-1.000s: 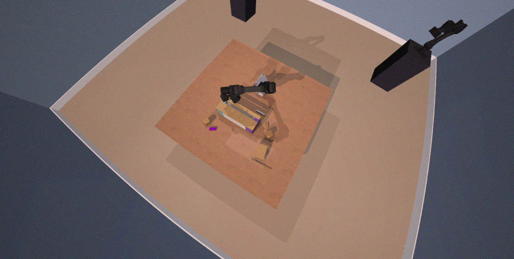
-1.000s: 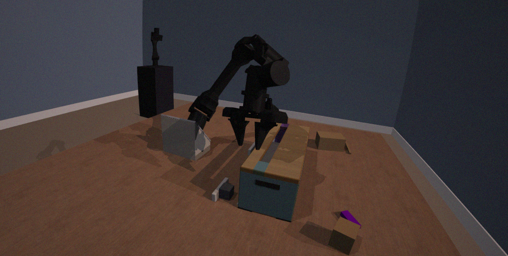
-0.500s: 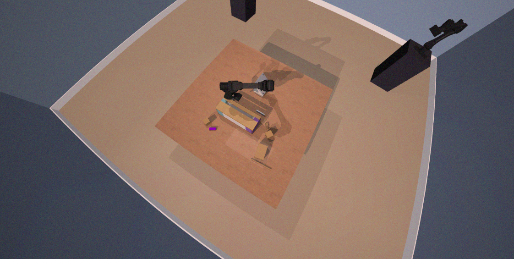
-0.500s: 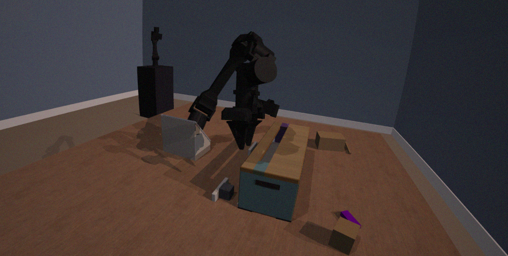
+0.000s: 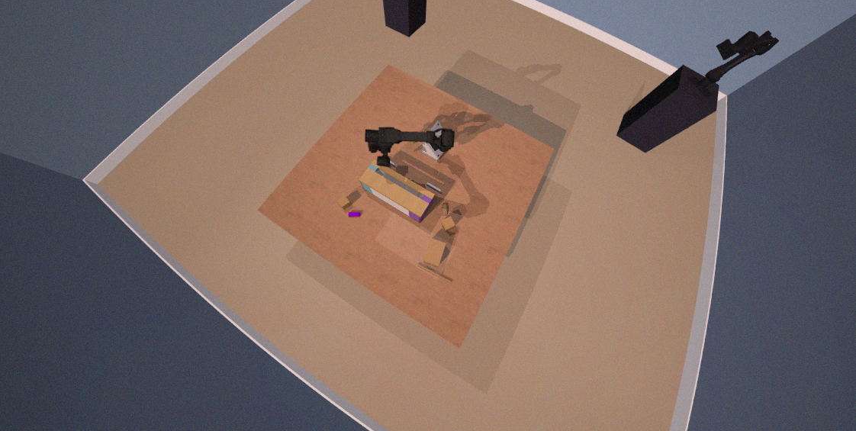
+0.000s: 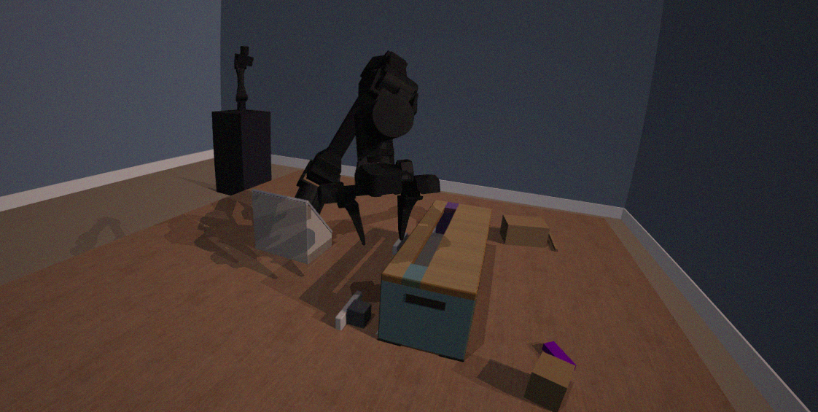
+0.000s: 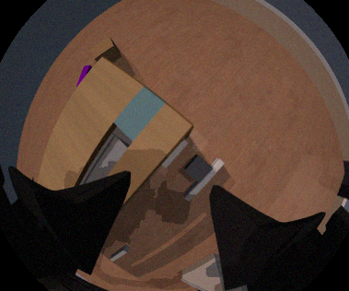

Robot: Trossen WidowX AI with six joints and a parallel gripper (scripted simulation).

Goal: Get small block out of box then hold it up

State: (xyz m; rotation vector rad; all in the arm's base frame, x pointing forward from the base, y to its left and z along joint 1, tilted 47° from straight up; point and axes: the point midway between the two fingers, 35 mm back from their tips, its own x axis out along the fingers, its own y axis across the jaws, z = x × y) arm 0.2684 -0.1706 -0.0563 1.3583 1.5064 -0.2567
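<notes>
Right now my gripper tip is 140 mm above the dark block, 30 mm past it and 10 mm to the left of it. Also, from my gripper tip: tan cube (290 mm ahead, 130 mm below, 60 mm to the right); flat tan box (500 mm to the left, 230 mm ahead, 130 mm below).
</notes>
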